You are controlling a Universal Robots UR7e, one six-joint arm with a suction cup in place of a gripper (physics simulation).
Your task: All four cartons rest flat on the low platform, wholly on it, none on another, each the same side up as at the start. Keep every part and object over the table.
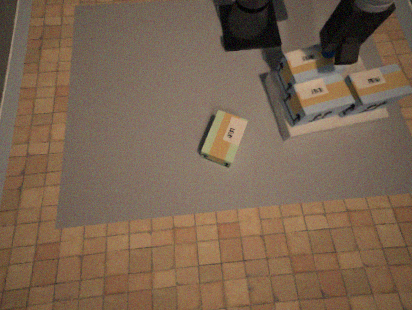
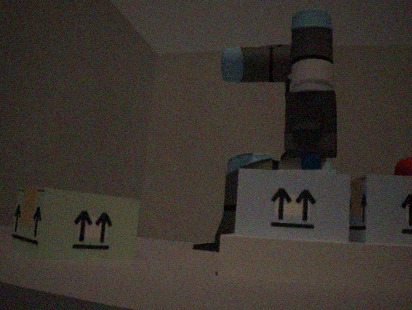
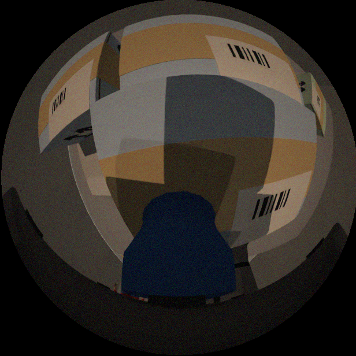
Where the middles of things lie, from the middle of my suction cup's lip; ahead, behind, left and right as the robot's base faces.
I see the low platform [image 1: 335, 123] 6 cm ahead of my suction cup, 6 cm to the left of it and 14 cm below it.
